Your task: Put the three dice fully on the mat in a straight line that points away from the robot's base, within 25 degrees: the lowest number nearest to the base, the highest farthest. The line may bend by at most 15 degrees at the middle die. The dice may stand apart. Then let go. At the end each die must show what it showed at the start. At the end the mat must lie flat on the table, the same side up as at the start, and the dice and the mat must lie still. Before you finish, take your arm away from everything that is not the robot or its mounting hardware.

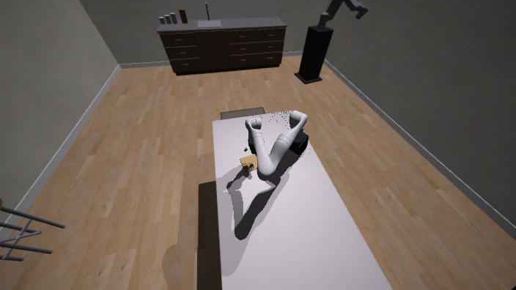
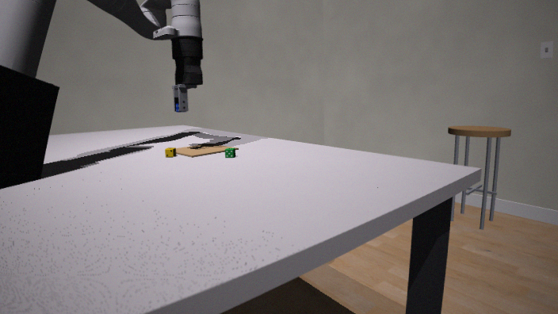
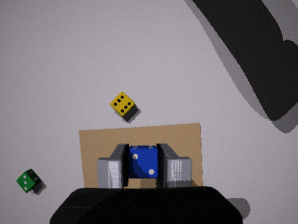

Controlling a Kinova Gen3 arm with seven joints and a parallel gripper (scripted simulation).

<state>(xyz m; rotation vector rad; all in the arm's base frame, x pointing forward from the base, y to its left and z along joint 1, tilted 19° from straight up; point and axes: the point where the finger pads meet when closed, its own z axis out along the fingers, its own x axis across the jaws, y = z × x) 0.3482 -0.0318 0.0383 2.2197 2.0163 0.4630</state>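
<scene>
Now: hand 4 cm past the yellow die, 2 cm to the left of it and 11 cm above it. From my hand the other things lie so: tan mat: 5 cm ahead, 12 cm below; then green die: 4 cm ahead, 14 cm to the right, 11 cm below; then blue die: 1 cm below.
</scene>
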